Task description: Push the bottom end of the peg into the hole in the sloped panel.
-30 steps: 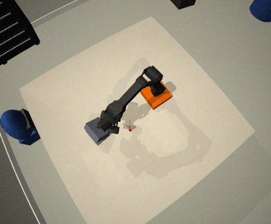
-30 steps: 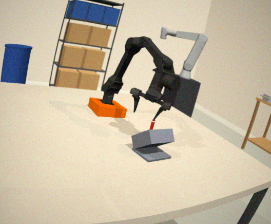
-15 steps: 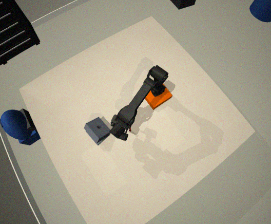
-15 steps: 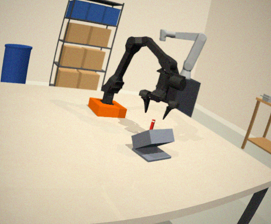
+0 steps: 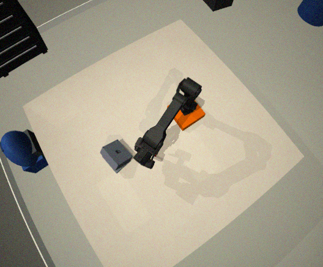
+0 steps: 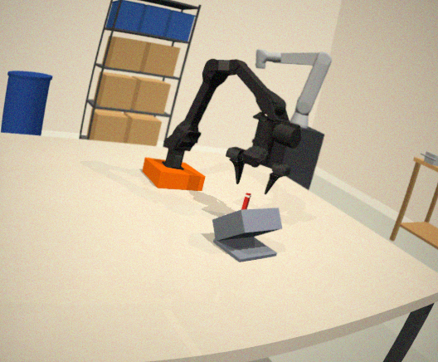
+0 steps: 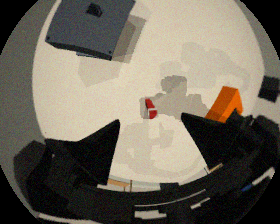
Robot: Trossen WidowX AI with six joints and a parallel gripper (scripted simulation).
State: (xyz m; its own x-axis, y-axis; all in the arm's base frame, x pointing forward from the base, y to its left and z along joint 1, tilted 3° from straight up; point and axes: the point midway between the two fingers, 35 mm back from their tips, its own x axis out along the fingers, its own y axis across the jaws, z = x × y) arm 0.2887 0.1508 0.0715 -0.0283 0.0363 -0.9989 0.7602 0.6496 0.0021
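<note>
The thin red peg is 40 mm below my gripper tip. Also, from my gripper tip: grey sloped panel 180 mm ahead, 90 mm to the right, 30 mm below; then flat grey foot 200 mm ahead, 90 mm below, 80 mm to the right.
</note>
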